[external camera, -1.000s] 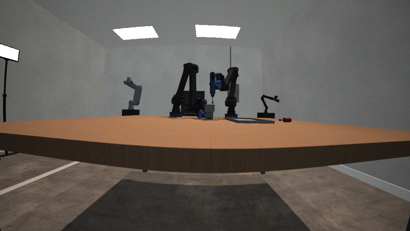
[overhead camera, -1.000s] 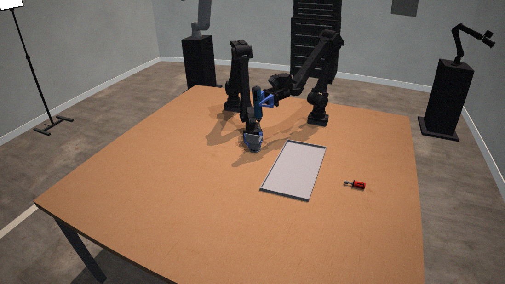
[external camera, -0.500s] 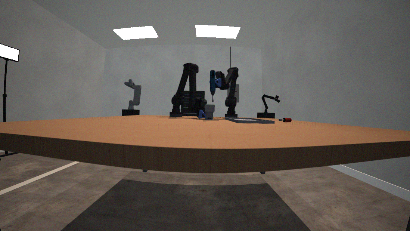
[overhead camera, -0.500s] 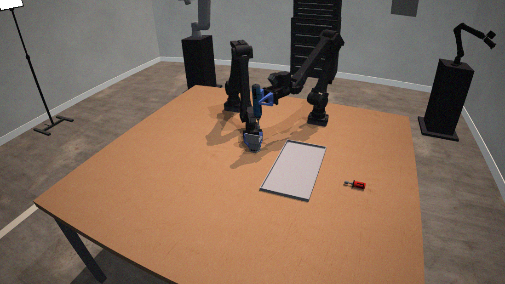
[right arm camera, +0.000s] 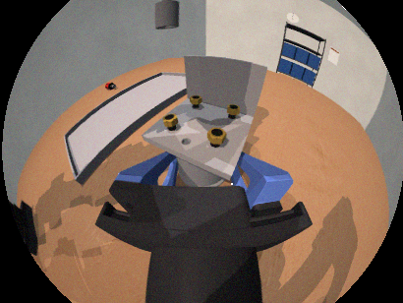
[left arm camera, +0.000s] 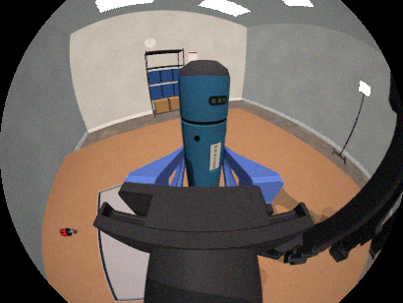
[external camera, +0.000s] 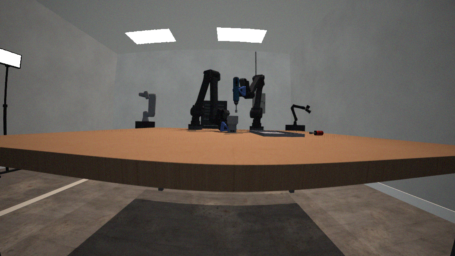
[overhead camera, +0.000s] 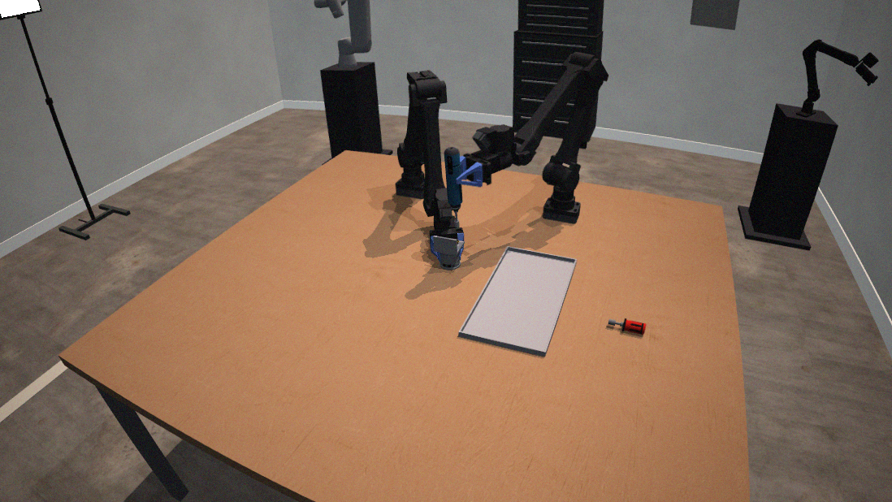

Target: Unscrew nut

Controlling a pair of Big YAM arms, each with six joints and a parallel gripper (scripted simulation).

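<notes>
Right now my right hand is 10 mm below the joint module. From my right hand the other things lie so: flat grey tray: 250 mm to the left, 80 mm ahead, 20 mm below; then red-handled tool: 540 mm to the left, 130 mm ahead, 10 mm below; then grey bracket: 50 mm above.
</notes>
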